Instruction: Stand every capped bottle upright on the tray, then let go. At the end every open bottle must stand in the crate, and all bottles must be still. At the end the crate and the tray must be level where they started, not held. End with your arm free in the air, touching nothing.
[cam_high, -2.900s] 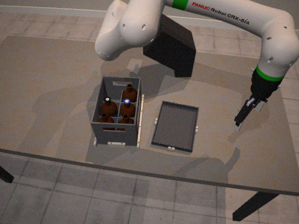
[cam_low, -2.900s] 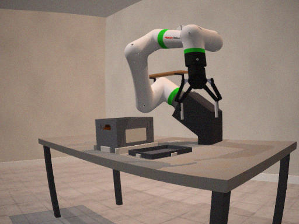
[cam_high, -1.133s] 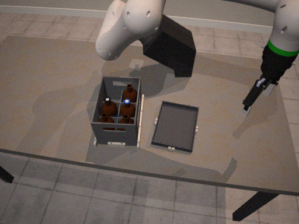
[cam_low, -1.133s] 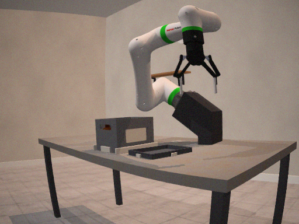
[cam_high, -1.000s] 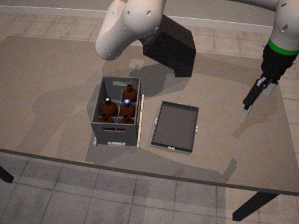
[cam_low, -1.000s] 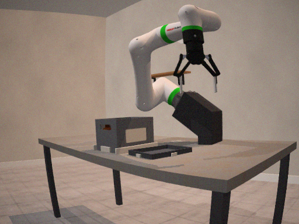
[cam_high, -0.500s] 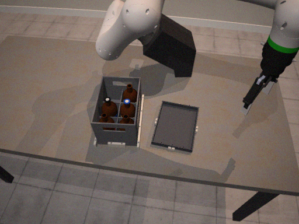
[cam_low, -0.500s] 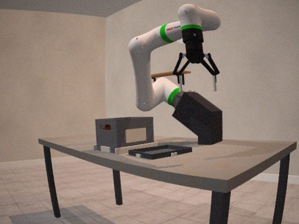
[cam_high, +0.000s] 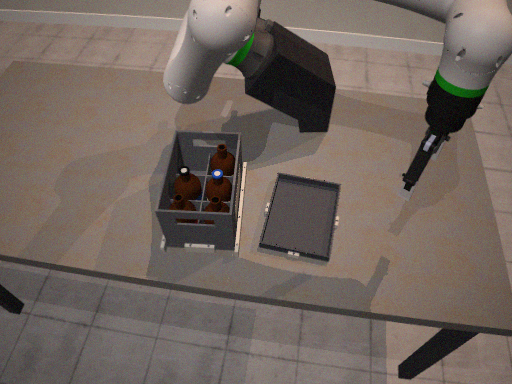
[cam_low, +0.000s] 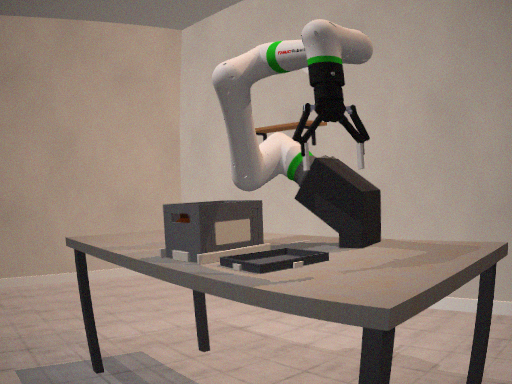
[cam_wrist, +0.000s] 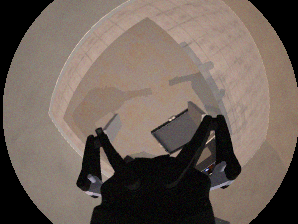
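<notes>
My hand is 570 mm to the left of the white-capped bottle, 180 mm above it and 20 mm past it. From my hand the other things lie so: open bottle 490 mm to the right, 180 mm below, 110 mm behind; grey crate 520 mm to the right, 180 mm below, 20 mm behind; dark tray 250 mm to the right, 250 mm below, 20 mm behind.
</notes>
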